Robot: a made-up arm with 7 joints. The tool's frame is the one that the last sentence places.
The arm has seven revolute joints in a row. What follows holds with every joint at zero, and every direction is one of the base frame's. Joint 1 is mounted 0.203 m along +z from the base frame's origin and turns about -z. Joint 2 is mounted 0.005 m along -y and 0.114 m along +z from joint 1 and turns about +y. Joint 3 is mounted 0.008 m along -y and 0.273 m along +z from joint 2 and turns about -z. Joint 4 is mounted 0.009 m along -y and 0.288 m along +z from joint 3 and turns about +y. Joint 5 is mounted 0.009 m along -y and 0.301 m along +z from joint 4 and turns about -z. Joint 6 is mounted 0.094 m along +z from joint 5 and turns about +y. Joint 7 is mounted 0.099 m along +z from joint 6 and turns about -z. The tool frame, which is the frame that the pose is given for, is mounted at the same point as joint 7; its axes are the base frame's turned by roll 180, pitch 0 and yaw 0 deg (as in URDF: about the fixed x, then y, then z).
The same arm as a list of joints. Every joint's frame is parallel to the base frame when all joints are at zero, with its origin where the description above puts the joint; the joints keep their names.
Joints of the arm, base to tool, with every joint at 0 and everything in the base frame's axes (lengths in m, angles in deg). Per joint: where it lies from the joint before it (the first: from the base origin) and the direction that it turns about. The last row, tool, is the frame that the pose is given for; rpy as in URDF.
joint 1: origin 0 0 0.203 axis 0 0 -1
joint 2: origin 0 -0.005 0.114 axis 0 1 0
joint 3: origin 0 -0.008 0.273 axis 0 0 -1
joint 4: origin 0 -0.009 0.288 axis 0 1 0
joint 5: origin 0 -0.009 0.301 axis 0 0 -1
joint 6: origin 0 0 0.094 axis 0 1 0
joint 7: origin 0 0 0.099 axis 0 0 -1
tool: origin 0 0 0 rpy 180 0 0

